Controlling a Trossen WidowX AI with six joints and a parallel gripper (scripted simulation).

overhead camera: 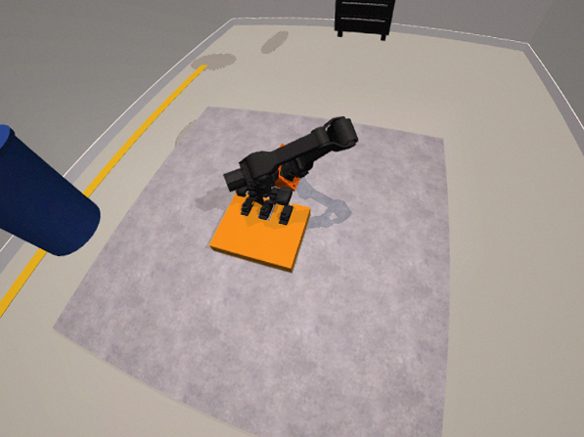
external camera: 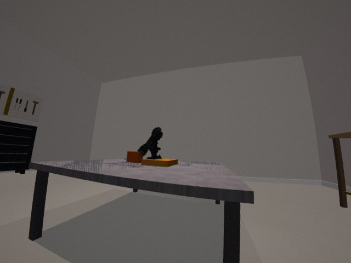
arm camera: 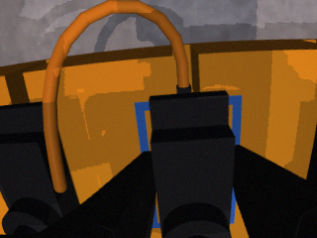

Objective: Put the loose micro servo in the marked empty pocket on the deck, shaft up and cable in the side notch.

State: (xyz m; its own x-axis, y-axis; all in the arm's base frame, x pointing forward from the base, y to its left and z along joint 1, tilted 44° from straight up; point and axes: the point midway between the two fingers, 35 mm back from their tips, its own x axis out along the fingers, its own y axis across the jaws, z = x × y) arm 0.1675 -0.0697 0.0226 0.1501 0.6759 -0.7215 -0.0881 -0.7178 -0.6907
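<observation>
My gripper tip is 12 cm short of the orange deck, 1 cm to the left of it and 4 cm above it.
</observation>
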